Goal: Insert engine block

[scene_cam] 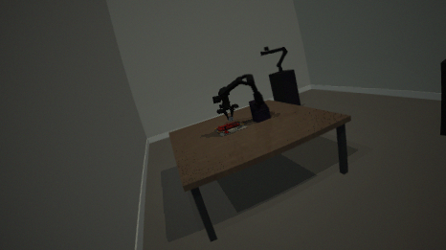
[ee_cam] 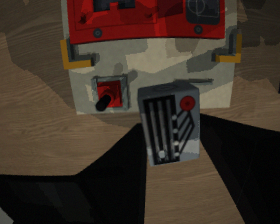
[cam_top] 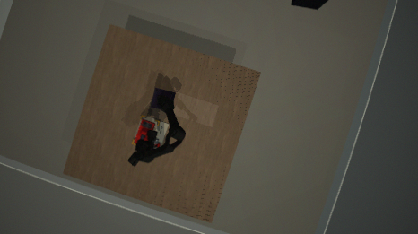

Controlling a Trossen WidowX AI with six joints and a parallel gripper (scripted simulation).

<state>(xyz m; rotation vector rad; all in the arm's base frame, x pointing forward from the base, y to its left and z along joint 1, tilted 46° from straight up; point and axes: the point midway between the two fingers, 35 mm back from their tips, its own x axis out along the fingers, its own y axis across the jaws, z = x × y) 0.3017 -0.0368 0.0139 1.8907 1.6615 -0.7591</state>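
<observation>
Now: gripper tip 60 mm short of the grey bracket, 10 mm to the left of it and 90 mm above it. The rest, counted from my gripper tip: engine block 10 mm below.
</observation>
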